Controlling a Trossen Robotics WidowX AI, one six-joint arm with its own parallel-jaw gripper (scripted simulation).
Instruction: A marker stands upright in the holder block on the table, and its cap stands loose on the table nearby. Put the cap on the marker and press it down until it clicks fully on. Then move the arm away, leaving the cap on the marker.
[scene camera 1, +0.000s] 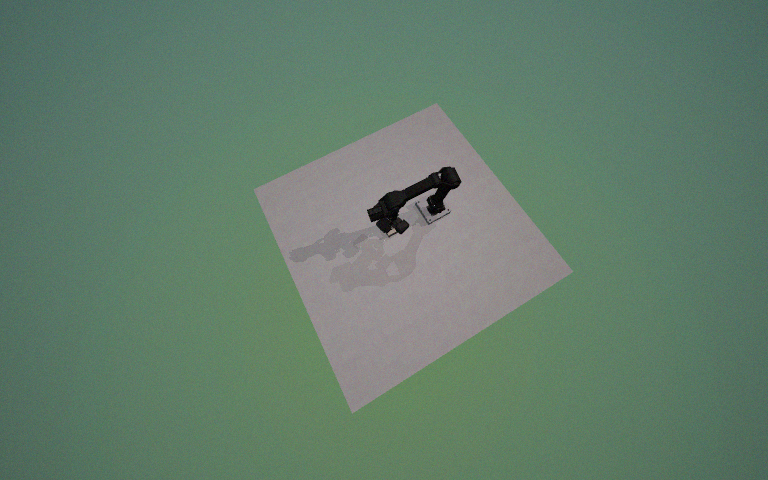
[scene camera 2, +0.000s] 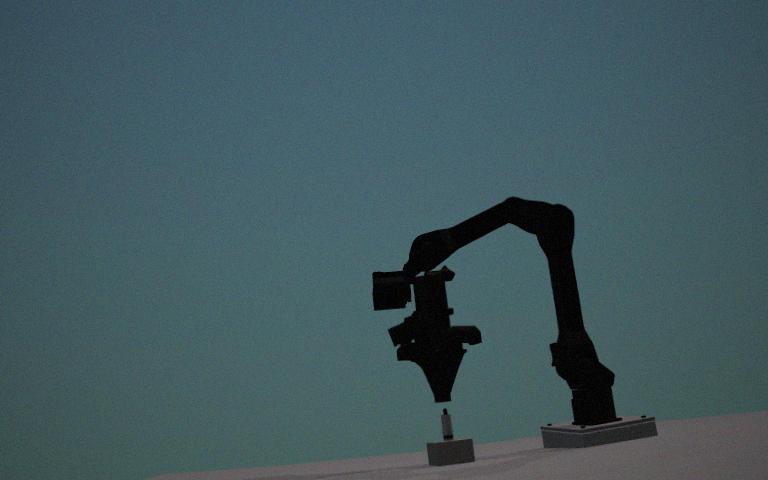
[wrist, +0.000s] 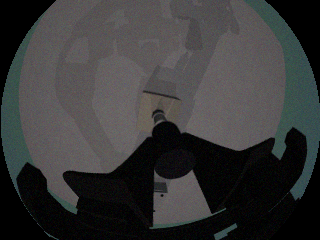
Scene:
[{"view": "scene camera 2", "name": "my gripper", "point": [442, 395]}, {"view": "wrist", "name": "my gripper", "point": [167, 139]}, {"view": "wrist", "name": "dark cap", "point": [173, 158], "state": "held by my gripper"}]

